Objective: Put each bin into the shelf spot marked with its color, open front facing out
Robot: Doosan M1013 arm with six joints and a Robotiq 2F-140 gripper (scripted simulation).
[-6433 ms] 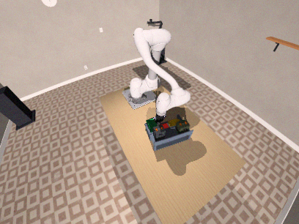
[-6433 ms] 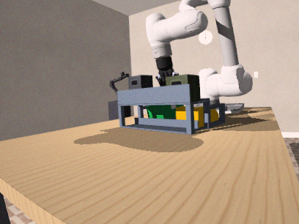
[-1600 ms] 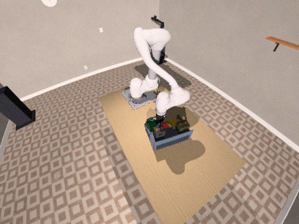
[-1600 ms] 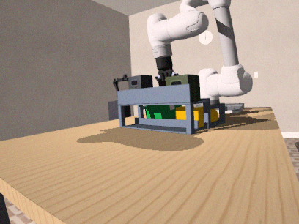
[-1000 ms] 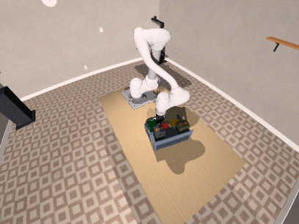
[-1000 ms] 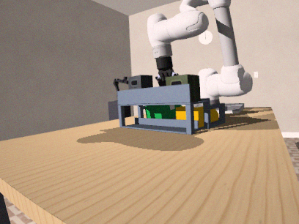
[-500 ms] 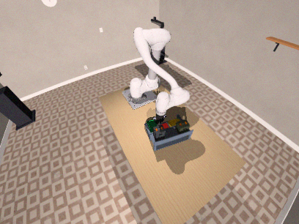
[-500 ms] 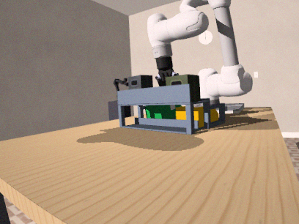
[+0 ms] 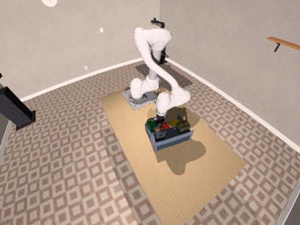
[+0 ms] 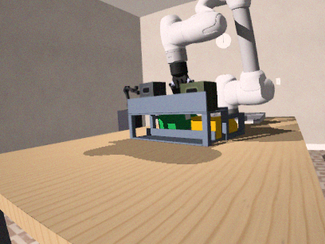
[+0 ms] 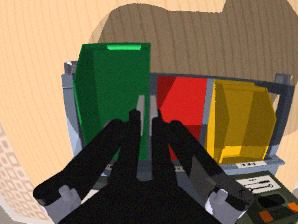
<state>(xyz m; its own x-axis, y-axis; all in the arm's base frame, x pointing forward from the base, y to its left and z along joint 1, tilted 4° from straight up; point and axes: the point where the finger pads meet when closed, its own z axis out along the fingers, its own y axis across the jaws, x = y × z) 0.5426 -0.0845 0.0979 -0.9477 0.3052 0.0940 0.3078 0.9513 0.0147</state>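
Right now my hand is 2 cm past the green bin, 4 cm to the left of it and 4 cm above it. The rest, counted from my hand: dark box: 12 cm ahead, 9 cm to the right, 7 cm above; yellow bin: 10 cm ahead, 16 cm to the left, 5 cm below.
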